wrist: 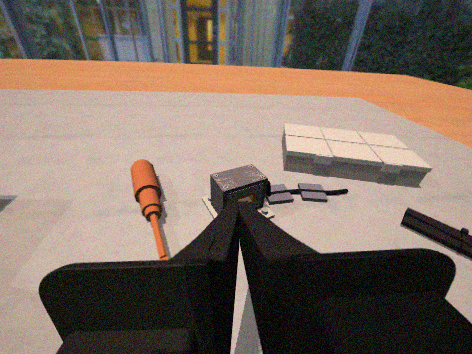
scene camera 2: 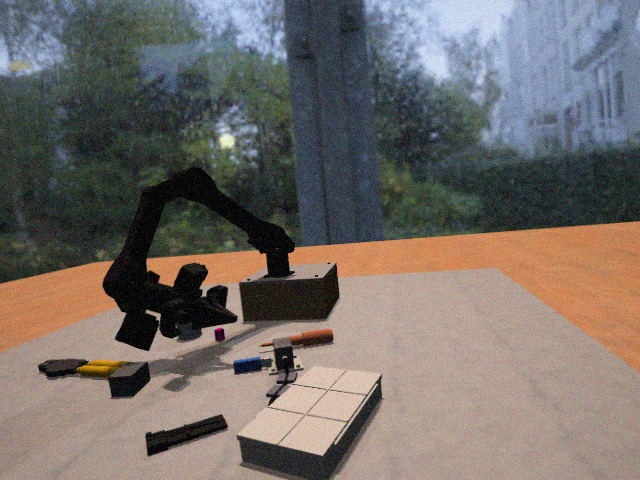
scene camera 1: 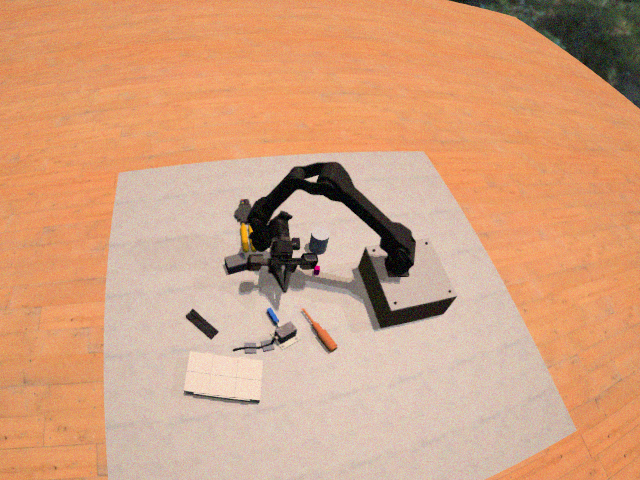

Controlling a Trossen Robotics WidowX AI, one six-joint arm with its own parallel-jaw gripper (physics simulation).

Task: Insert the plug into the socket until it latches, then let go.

My gripper (scene camera 2: 236, 319) is shut, holding nothing. Also in view: a dark grey block (scene camera 2: 128, 380). An orange-handled screwdriver (wrist: 147, 191) rests on the table. I also see a grey socket (scene camera 2: 283, 350), a white tiled block (scene camera 2: 314, 422) and a black bar (scene camera 2: 156, 442).
My gripper is seen too in the wrist view (wrist: 237, 209) and in scene camera 1 (scene camera 1: 285, 292). The grey socket also shows in the wrist view (wrist: 246, 183). The white tiled block also shows in the wrist view (wrist: 371, 157) and in scene camera 1 (scene camera 1: 239, 379). The wrist view does not show the dark grey block: it is out of frame.
